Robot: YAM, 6 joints.
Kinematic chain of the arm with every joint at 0, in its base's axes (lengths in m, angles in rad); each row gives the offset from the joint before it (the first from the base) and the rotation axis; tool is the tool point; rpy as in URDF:
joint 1: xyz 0 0 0.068 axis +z
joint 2: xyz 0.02 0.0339 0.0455 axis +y
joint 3: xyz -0.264 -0.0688 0 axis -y
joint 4: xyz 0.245 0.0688 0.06 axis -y
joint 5: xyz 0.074 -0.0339 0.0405 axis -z
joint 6: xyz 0.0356 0 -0.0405 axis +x
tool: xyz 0 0 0 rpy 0 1.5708 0
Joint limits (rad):
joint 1: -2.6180..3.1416
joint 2: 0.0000..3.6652
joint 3: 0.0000..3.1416
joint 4: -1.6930..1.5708
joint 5: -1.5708..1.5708
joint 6: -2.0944..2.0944
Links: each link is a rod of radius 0.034 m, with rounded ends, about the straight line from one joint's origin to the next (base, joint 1, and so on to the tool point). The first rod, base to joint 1, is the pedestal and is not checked.
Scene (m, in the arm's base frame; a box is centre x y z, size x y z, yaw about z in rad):
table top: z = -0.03
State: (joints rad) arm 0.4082 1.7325 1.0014 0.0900 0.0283 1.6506
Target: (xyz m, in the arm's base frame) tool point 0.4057 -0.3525 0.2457
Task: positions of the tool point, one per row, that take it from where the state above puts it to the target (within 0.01 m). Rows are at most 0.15 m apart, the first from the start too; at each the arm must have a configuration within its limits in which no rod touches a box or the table.
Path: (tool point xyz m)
1: 0.4166 0.0524 0.2079
2: 0.4578 -0.0716 0.2234
3: 0.4559 -0.2120 0.2360
4: 0.4057 -0.3525 0.2457

